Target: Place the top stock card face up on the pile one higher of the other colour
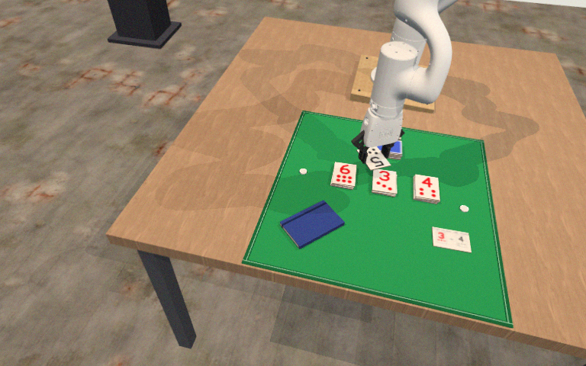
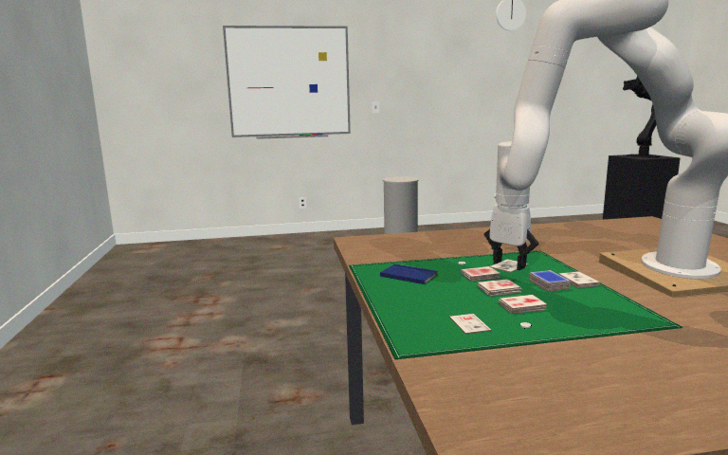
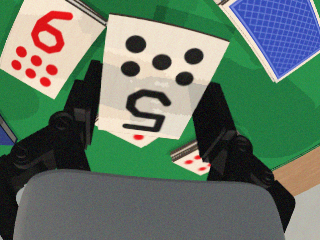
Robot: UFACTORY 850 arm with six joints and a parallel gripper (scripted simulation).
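Right now the green card cloth is 8 cm below my hand, 8 cm ahead of it and 3 cm to the left of it. Also, from my hand: black 5 card (1 cm below); then black 2 (19 cm behind, 5 cm below, 4 cm to the left); then blue notebook (24 cm ahead, 14 cm to the right, 6 cm below).
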